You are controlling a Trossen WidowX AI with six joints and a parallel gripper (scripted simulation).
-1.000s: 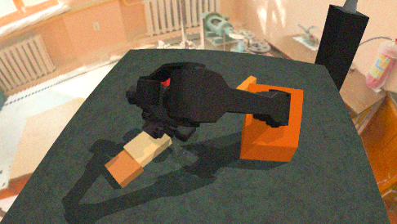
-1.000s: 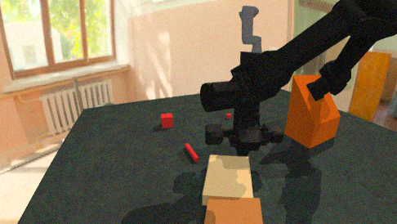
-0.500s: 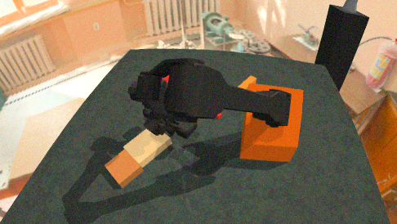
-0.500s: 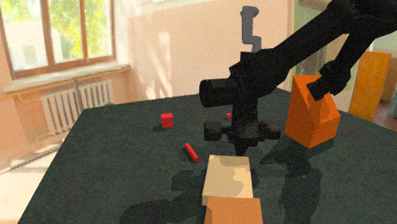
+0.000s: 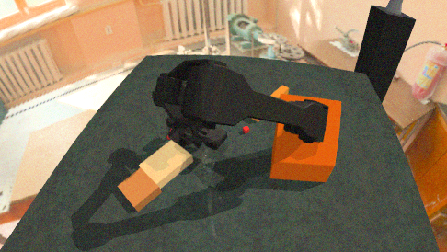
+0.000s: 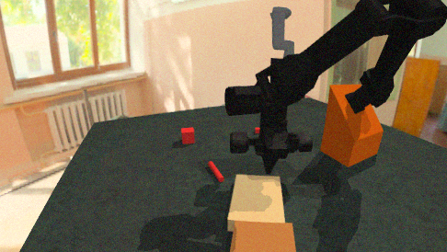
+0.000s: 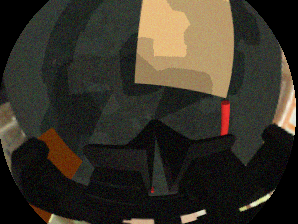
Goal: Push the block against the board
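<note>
Right now my gripper tip is 9 cm short of the board, 8 cm to the right of it and 1 cm below it. From my gripper tip the other things lie so: square block (18 cm to the left, 15 cm ahead, 1 cm above); then red cube (29 cm to the right, 11 cm ahead, 1 cm above); then red stick (11 cm ahead, 7 cm to the right).
</note>
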